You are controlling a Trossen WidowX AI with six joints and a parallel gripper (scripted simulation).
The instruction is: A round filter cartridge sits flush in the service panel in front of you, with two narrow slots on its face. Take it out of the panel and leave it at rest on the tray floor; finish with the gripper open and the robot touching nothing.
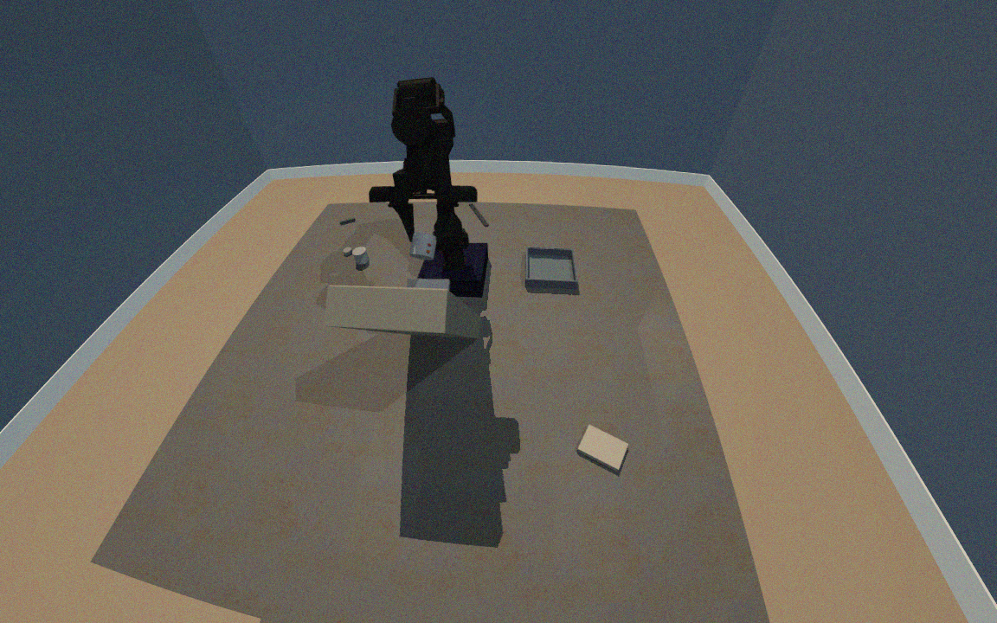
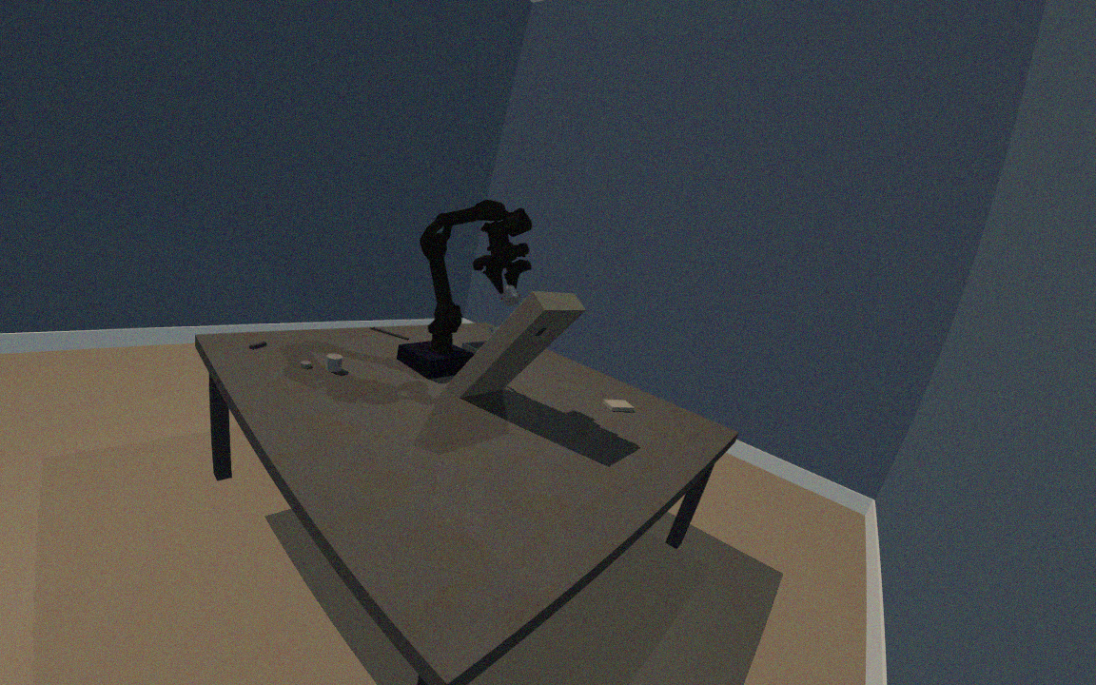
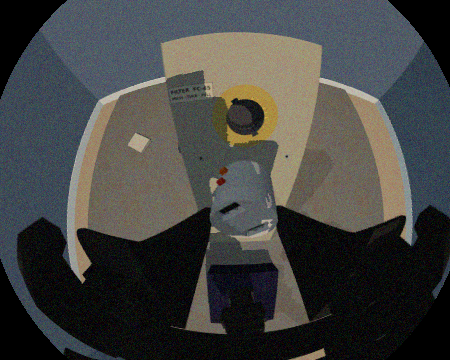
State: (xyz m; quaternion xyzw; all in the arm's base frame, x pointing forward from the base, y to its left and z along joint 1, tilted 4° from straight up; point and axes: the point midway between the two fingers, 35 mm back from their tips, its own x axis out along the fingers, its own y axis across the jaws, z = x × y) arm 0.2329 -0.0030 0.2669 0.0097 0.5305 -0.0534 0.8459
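The blue-grey tray is 250 mm behind my gripper tip, 300 mm to the left of it and 300 mm below it. The rest, counted from my gripper tip: round filter cartridge: 10 mm ahead.
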